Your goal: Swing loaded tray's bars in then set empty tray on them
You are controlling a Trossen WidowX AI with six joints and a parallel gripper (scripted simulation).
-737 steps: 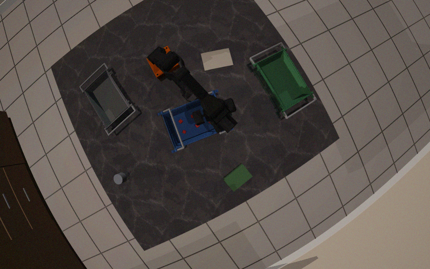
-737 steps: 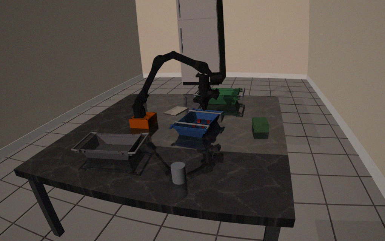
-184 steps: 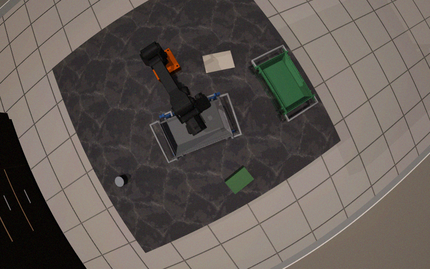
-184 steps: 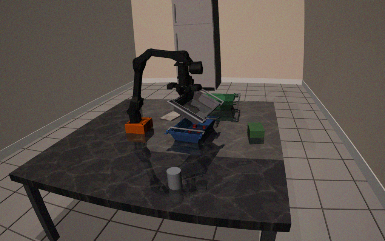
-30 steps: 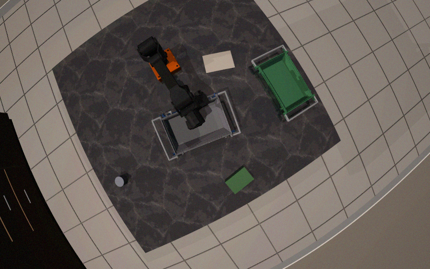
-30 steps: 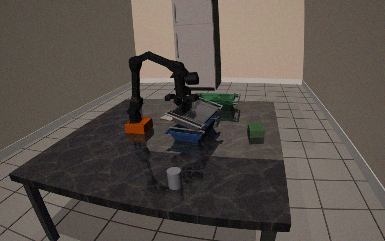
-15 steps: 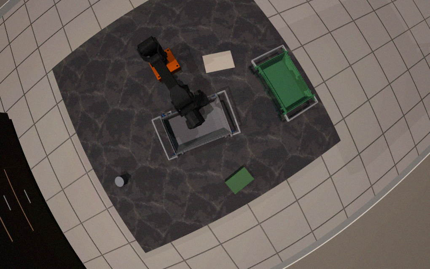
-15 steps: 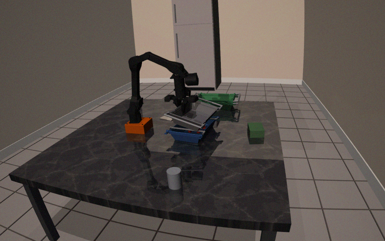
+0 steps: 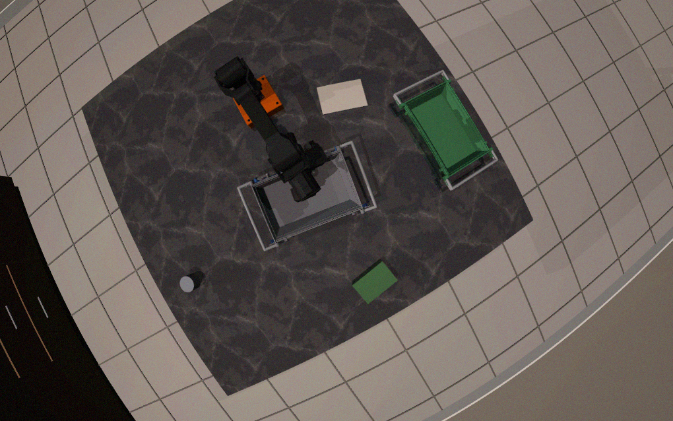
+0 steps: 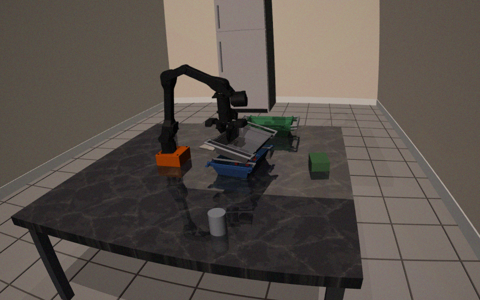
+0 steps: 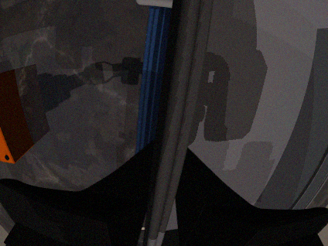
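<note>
Right now my gripper tip is 80 mm short of the grey tray, 20 mm to the left of it and 10 mm below it. The rest, counted from my gripper tip: green block (410 mm ahead, 90 mm below, 30 mm to the right); grey cylinder (520 mm to the right, 80 mm below, 40 mm ahead); beige sheet (260 mm to the left, 120 mm behind, 110 mm below).
</note>
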